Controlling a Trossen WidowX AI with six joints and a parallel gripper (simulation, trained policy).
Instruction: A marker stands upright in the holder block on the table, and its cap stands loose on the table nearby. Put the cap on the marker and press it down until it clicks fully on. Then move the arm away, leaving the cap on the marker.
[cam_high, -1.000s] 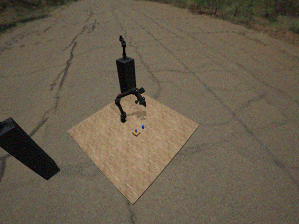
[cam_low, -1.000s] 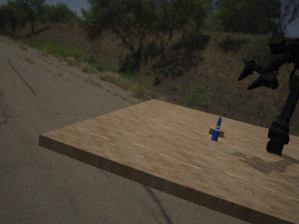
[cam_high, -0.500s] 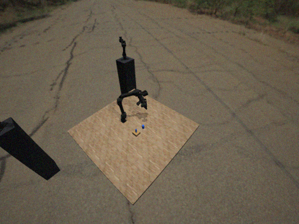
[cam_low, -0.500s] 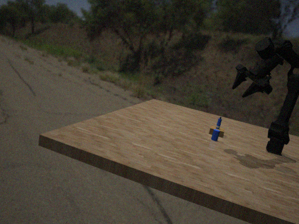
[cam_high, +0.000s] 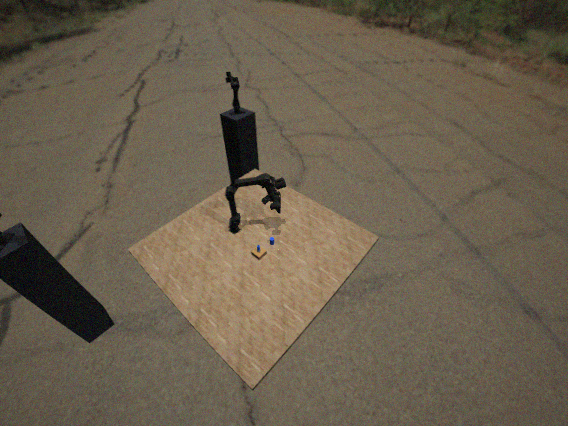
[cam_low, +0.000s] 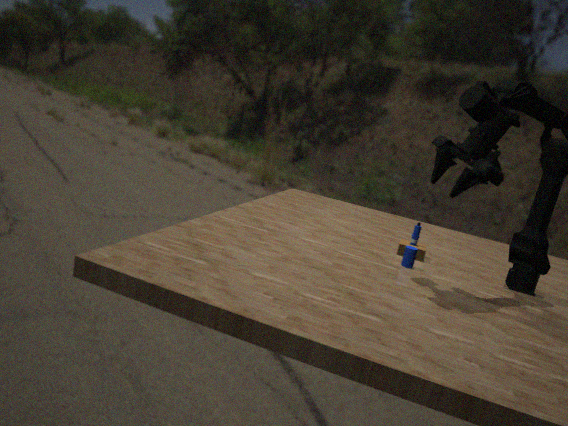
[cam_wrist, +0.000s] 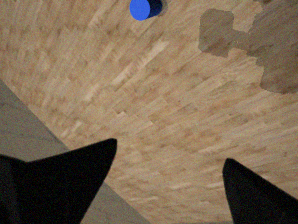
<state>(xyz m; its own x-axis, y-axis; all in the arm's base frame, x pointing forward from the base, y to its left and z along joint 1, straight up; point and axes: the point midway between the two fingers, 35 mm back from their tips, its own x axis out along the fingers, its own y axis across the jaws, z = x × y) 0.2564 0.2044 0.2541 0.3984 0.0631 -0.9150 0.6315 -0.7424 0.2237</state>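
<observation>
Right now my gripper tip is 30 mm short of the blue cap, 110 mm to the left of it and 200 mm above it. Also, from my gripper tip: tan holder block (20 mm ahead, 240 mm to the right, 210 mm below).
</observation>
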